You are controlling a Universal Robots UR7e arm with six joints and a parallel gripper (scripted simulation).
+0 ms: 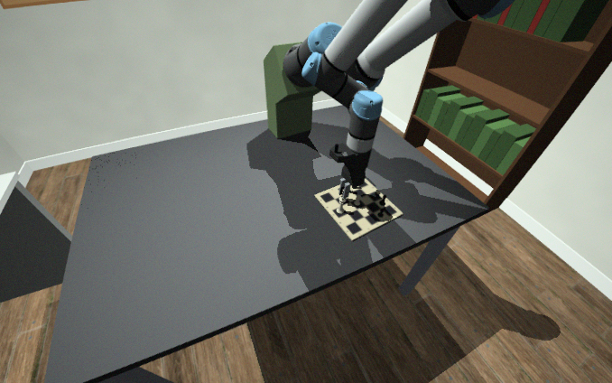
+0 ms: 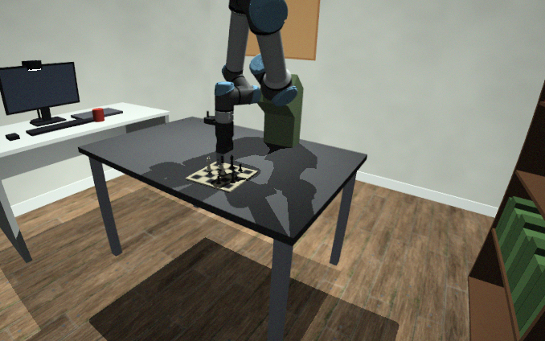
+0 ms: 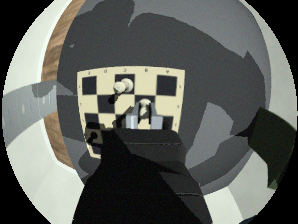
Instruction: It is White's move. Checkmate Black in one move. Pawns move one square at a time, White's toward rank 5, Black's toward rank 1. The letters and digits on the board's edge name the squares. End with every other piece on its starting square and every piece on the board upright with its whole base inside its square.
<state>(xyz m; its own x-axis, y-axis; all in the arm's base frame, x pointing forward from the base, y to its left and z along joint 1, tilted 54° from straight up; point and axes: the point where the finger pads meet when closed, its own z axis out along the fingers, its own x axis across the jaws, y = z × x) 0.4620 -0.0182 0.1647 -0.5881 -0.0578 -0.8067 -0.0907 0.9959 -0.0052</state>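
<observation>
The white piece is 40 mm ahead of my hand, 30 mm to the right of it and 10 mm below it. Round my hand: chessboard 30 mm ahead, 40 mm to the left, 50 mm below; black piece 40 mm behind, 30 mm to the left, 10 mm below.
</observation>
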